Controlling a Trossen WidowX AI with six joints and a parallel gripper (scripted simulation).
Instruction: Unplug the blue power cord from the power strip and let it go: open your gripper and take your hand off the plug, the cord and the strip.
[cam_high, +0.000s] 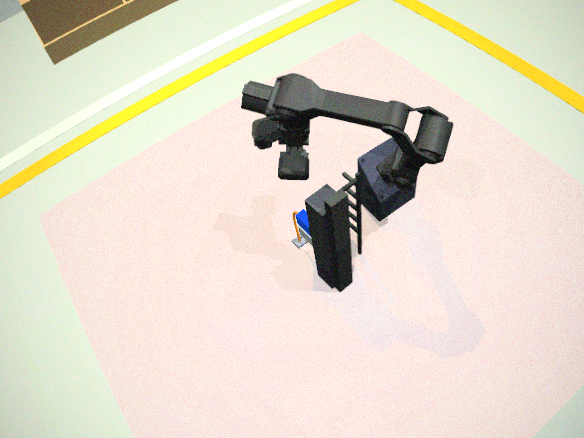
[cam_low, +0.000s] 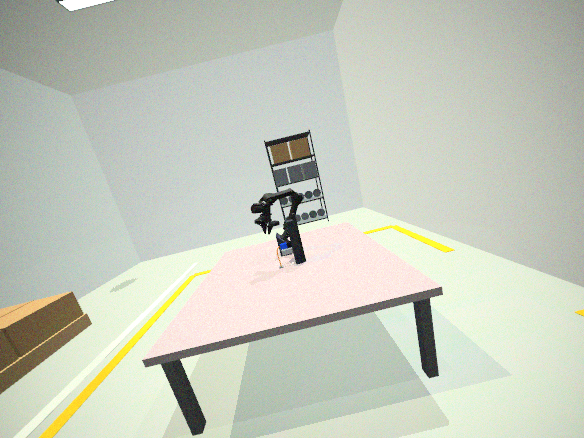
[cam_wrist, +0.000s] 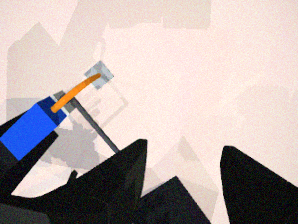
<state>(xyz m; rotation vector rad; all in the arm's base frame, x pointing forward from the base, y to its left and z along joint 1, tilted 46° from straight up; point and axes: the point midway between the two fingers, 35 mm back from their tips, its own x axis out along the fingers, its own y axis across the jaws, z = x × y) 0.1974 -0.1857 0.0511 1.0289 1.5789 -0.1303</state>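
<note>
Right now the blue plug is 5 cm ahead of my gripper tip, 11 cm to the left of it and 9 cm below it. From my gripper tip the other things lie so: grey plate 5 cm ahead, 4 cm to the left, 24 cm below.
</note>
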